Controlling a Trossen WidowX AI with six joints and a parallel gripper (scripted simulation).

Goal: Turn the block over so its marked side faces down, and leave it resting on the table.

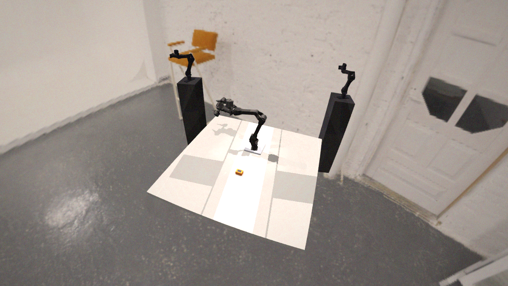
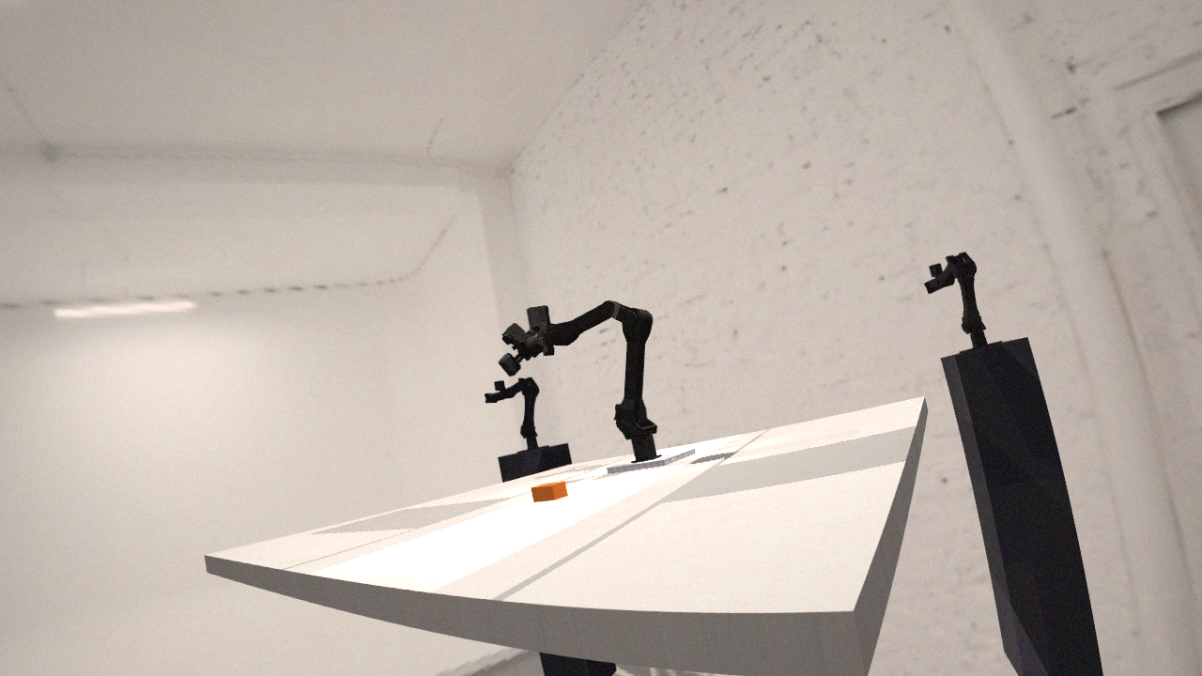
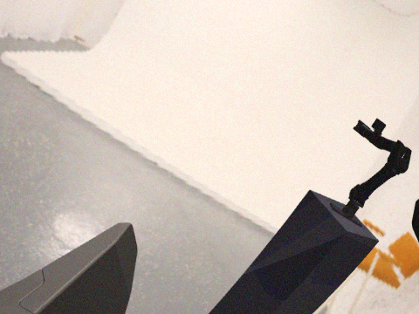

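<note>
The orange block lies 450 mm ahead of my gripper tip, 380 mm below it and 340 mm to the left of it.
</note>
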